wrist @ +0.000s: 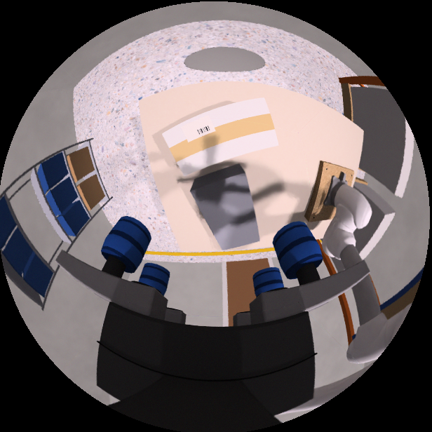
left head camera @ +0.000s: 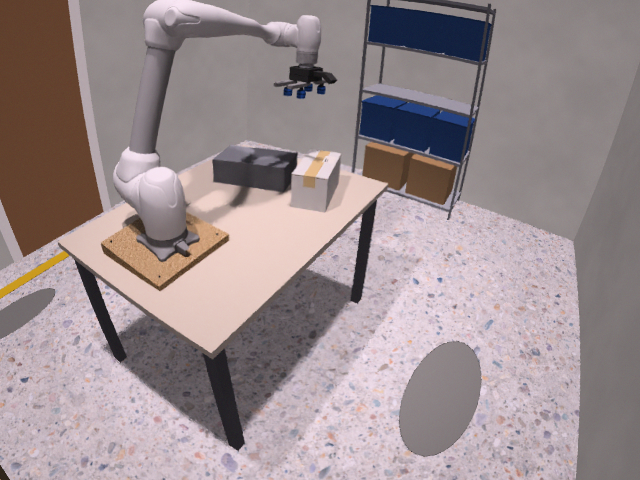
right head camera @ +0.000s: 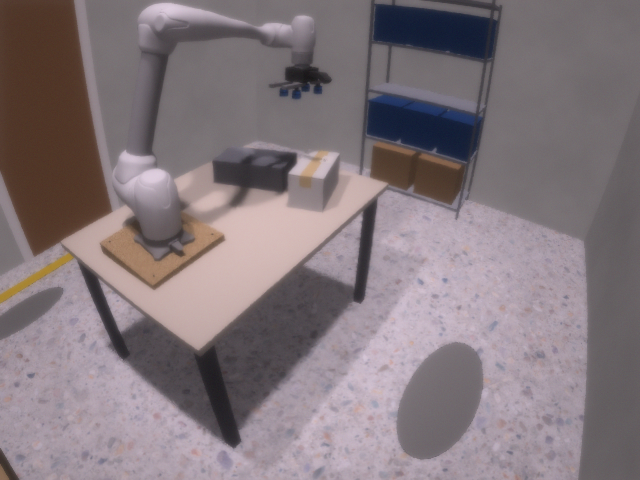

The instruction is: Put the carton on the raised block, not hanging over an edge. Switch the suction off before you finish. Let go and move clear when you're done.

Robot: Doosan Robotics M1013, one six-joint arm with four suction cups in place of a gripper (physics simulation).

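Frame: origin at the arm's base, x up, y back, z right, level; metres.
Seen in the pictures: hand at its tool point: (left head camera: pixel 304 94) (right head camera: pixel 301 94); arm's base at its link origin: (left head camera: pixel 167 239) (right head camera: pixel 163 239).
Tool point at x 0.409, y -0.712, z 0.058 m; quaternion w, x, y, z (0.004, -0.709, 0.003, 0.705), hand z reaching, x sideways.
Pixels of each thing's middle, then the offset from my tool point to it. Level surfaces: height alone.
- carton at the middle of its body: (left head camera: pixel 317 178) (right head camera: pixel 315 178) dz +0.104, dx -0.368, dy +0.017 m
- raised block at the middle of its body: (left head camera: pixel 255 167) (right head camera: pixel 255 167) dz -0.220, dx -0.386, dy +0.075 m
- table at its surface level: dx -0.446 m
The carton (left head camera: pixel 308 189) (right head camera: pixel 306 190) (wrist: pixel 235 122) is a white box with tan tape and a barcode label. It stands upright on the table near its far right end, beside the raised block. The raised block (left head camera: pixel 250 173) (right head camera: pixel 248 173) (wrist: pixel 225 210) is a dark grey box on the table, left of the carton in the head views. My gripper (left head camera: pixel 305 90) (right head camera: pixel 300 91) (wrist: pixel 211 260), four blue suction cups, hangs high above the block and carton, with nothing on the cups. Its shadow falls over the block and the carton's top. I count it as open.
The table (left head camera: pixel 248 273) (right head camera: pixel 242 273) (wrist: pixel 320 125) carries the arm's base on a cork-coloured board (left head camera: pixel 160 276) (right head camera: pixel 155 273) (wrist: pixel 325 180). A shelf rack (left head camera: pixel 361 67) (right head camera: pixel 368 67) with blue bins and brown boxes stands behind the table at the right.
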